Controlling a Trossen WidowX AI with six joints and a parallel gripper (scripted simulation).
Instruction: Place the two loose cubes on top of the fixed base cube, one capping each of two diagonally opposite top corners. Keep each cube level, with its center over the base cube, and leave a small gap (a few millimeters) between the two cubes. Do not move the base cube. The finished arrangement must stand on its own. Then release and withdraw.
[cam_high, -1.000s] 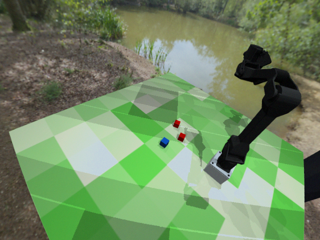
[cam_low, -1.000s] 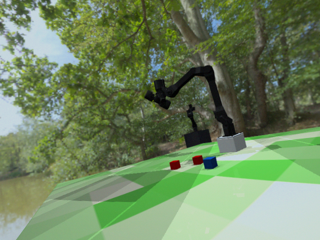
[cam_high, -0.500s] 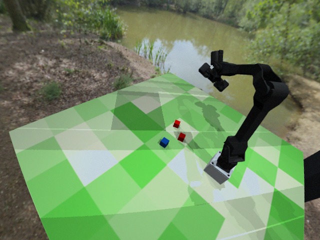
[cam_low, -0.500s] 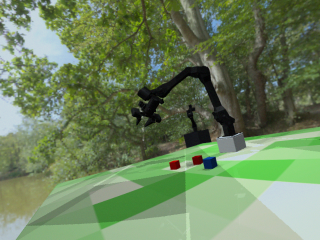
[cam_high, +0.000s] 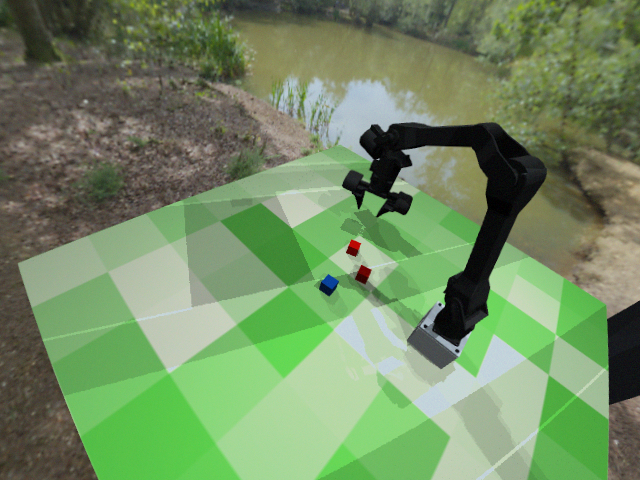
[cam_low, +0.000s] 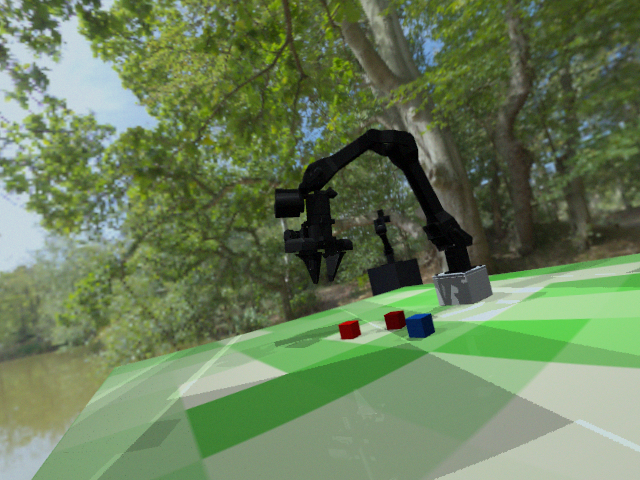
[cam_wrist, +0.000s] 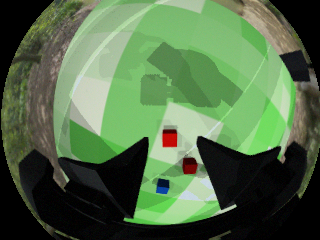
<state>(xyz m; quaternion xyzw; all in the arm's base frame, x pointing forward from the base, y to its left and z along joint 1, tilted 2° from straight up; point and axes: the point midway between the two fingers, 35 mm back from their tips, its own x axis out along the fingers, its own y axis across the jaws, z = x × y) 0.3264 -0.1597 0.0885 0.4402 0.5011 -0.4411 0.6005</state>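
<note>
The red cube is 110 mm below my gripper tip, 40 mm to the left of it and 10 mm behind it. Also, from my gripper tip: blue base cube (210 mm to the left, 110 mm below, 30 mm behind).
</note>
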